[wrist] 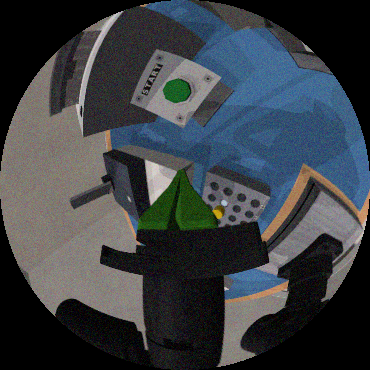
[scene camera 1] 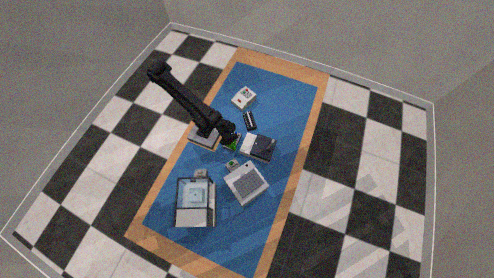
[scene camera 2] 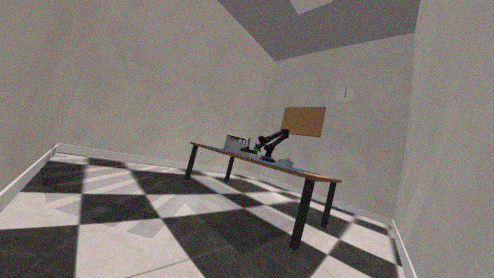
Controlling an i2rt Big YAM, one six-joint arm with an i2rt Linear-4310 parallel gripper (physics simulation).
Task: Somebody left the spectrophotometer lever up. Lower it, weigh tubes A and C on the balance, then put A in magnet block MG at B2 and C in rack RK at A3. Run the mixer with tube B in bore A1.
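Frame: origin at the arm's base, x ahead, y left, z up, level; millimetres.
Seen in the pictures: gripper, fingertip midpoint: (wrist: 181, 173) (scene camera 1: 235, 150); arm's base, link origin: (wrist: 310, 259) (scene camera 1: 205, 129).
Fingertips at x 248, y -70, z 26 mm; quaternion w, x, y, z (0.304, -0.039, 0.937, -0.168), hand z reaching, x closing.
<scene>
Pixels of each thing's top centre, then the offset from my fingertips to it. "*": a spot on its surface instead.
- dark spectrophotometer, surface spot: (wrist: 131, 182) * dx +90, dy +42, dz +15 mm
- grey rack, top centre: (wrist: 224, 219) (scene camera 1: 231, 139) dx -58, dy +68, dz -31 mm
- yellow cap, top centre: (wrist: 216, 213) dx -48, dy +39, dz -7 mm
- mixer, top centre: (scene camera 1: 241, 172) (scene camera 2: 240, 138) dx +104, dy -149, dz +128 mm
- green START button, top centre: (wrist: 169, 88) (scene camera 1: 231, 162) dx +10, dy -88, dz +13 mm
- glass-walled balance, top centre: (scene camera 1: 191, 191) (scene camera 2: 240, 137) dx -80, dy -337, dz +161 mm
- black magnet block, top centre: (scene camera 1: 249, 118) dx -6, dy +248, dz -14 mm
- white keypad device, top centre: (scene camera 1: 243, 95) (scene camera 2: 285, 159) dx -111, dy +398, dz +8 mm
- small grey box, top centre: (scene camera 1: 199, 171) dx -139, dy -208, dz +13 mm
My gripper (scene camera 1: 233, 146) (scene camera 2: 256, 149) (wrist: 181, 173) is shut and empty, its green fingertips meeting above the table, between the spectrophotometer and the rack in the wrist view. The white and dark spectrophotometer (scene camera 1: 263, 146) (wrist: 131, 182) has its lever (wrist: 90, 195) sticking out from its dark part. The grey rack (wrist: 235, 189) shows a yellow cap (wrist: 218, 212) and a pale one; tube letters are unreadable, and the fingers cover part of it. The mixer (scene camera 1: 245, 183) (wrist: 117, 75) has a green START button (scene camera 1: 231, 163) (wrist: 177, 90). The glass-walled balance (scene camera 1: 195, 212) and black magnet block (scene camera 1: 249, 120) stand apart.
A white keypad device (scene camera 1: 243, 98) stands beyond the magnet block. A small grey box (scene camera 1: 201, 173) sits beside the balance. The arm's base plate (scene camera 1: 202, 137) is at the table's wooden edge. The balance's glass walls and the raised lever stand up as obstacles.
</scene>
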